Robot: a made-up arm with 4 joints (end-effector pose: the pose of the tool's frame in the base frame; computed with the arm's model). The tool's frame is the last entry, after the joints. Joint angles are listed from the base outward.
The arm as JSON. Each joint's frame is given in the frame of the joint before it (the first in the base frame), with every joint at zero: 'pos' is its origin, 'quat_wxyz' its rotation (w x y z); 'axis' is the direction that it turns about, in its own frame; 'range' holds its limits. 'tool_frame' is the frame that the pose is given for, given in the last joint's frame.
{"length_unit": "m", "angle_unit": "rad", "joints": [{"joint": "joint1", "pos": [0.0, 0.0, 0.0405], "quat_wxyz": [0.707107, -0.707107, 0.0, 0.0], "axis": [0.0, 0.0, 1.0], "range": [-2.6, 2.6]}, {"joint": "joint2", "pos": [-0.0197, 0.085, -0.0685], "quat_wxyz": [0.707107, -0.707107, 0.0, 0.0], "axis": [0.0, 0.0, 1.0], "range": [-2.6, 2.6]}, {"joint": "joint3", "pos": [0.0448, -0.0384, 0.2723], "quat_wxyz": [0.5, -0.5, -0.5, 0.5], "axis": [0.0, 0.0, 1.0], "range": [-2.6, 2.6]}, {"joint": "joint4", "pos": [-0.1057, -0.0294, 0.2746], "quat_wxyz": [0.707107, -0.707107, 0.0, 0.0], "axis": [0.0, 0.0, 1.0], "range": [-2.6, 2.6]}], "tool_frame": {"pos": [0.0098, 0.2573, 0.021], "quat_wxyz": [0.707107, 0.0, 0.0, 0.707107]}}
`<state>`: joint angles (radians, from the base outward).
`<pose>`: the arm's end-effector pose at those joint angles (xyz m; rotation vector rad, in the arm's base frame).
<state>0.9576 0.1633 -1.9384 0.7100</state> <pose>-0.1188 -0.1126 0.0250 1.6701 -0.1329 -0.4749</pose>
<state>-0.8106 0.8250 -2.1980 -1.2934</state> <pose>0.3134 0.1437 -0.3110 2.5462 0.2733 -0.0603</pose>
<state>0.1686 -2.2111 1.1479 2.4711</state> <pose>0.0158 -0.4949 -0.5809 1.1313 -0.0487 -1.5044</pose>
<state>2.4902 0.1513 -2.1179 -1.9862</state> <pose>-0.0074 0.0929 0.6137 0.5544 -1.0395 1.4944</pose>
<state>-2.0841 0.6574 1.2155 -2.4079</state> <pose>0.4382 0.2005 -0.1166 -1.3484 0.6389 1.8788</pose>
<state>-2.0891 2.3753 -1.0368 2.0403</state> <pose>-0.1256 0.0081 0.4005 -0.0680 -2.8039 -0.9764</pose>
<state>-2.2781 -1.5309 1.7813 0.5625</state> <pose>0.4454 -0.0762 0.4197 2.1908 1.2244 1.1119</pose>
